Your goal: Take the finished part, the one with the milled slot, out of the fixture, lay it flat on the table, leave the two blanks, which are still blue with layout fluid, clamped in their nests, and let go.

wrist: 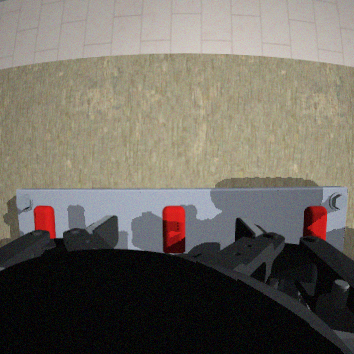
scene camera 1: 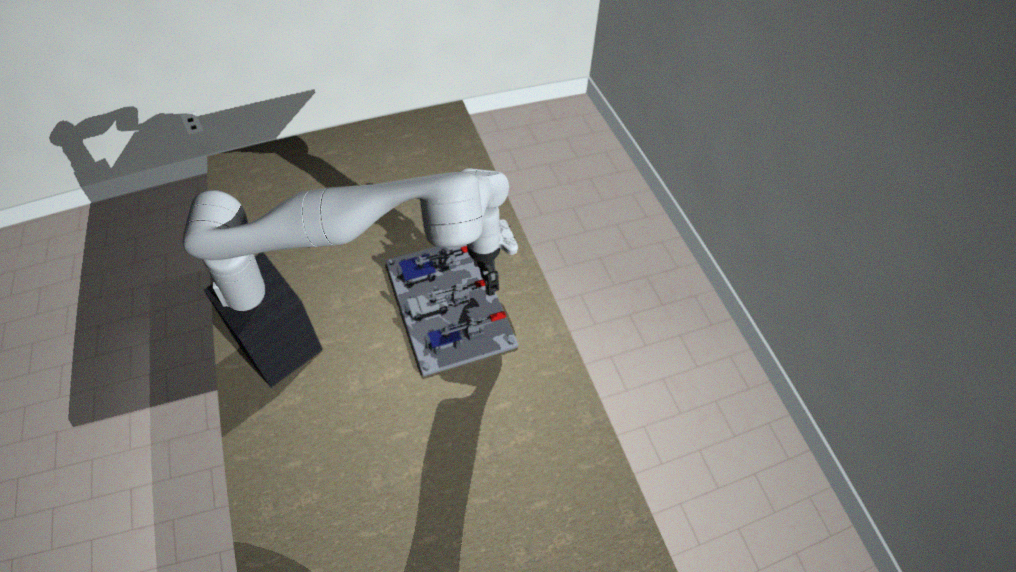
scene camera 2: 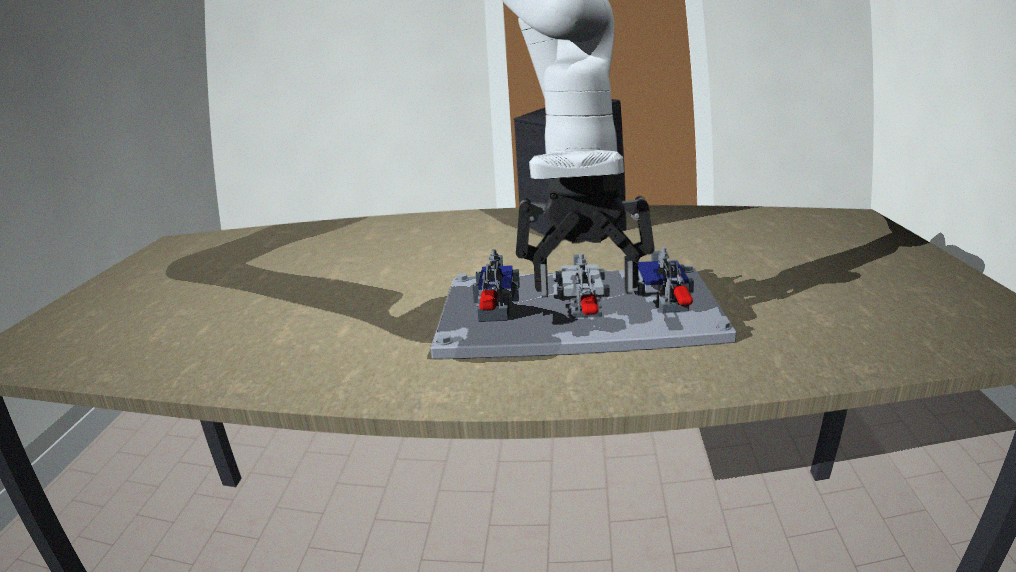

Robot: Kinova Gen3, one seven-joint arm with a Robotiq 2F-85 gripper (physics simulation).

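Pixels of known places: gripper, fingertip midpoint: (wrist: 175, 229) (scene camera 1: 484, 279) (scene camera 2: 587, 293); arm's base at its link origin: (scene camera 1: 243, 290).
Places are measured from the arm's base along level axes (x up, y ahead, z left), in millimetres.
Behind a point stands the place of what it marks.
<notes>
The finished part (scene camera 1: 424, 305) {x -200, y 378, z 12 mm} (scene camera 2: 595, 281) {x -200, y 408, z 38 mm}, bare grey, sits in the middle nest of the fixture plate (scene camera 1: 462, 356) {x -217, y 439, z -138 mm} (scene camera 2: 583, 348) {x -224, y 557, z 29 mm} (wrist: 100, 195) {x -216, y 542, z 110 mm}; its slot is too small to make out. Its toggle clamp lies over it, with the red handle (scene camera 1: 480, 283) {x -181, y 521, z 31 mm} (scene camera 2: 588, 304) {x -180, y 538, z 34 mm} (wrist: 174, 225) {x -180, y 532, z 34 mm} pointing to the front. One blue blank (scene camera 1: 416, 269) {x -195, y 377, z 121 mm} (scene camera 2: 652, 272) {x -195, y 388, z 115 mm} and another blue blank (scene camera 1: 443, 338) {x -190, y 404, z -96 mm} (scene camera 2: 505, 274) {x -190, y 408, z -76 mm} sit in the outer nests under their clamps. My gripper (scene camera 1: 492, 287) {x -170, y 532, z 32 mm} (scene camera 2: 587, 284) {x -170, y 532, z 32 mm} (wrist: 175, 229) {x -170, y 532, z 32 mm} is open and empty, pointing down low over the plate, a finger on each side of the middle clamp. The wrist view hides the parts.
The outer clamps' red handles (scene camera 2: 487, 299) {x -170, y 548, z -74 mm} (scene camera 2: 682, 295) {x -175, y 526, z 142 mm} stand left and right of my fingers. Bolt heads (scene camera 2: 446, 339) {x -211, y 564, z -120 mm} (wrist: 335, 201) {x -210, y 559, z -118 mm} stick up at the plate's corners. The table (scene camera 1: 369, 454) {x -232, y 193, z -321 mm} (scene camera 2: 284, 355) {x -231, y 583, z -328 mm} (wrist: 175, 120) {x -231, y 623, z 44 mm} extends around the plate. The arm's black pedestal (scene camera 1: 273, 333) {x -62, y 45, z -80 mm} stands behind it.
</notes>
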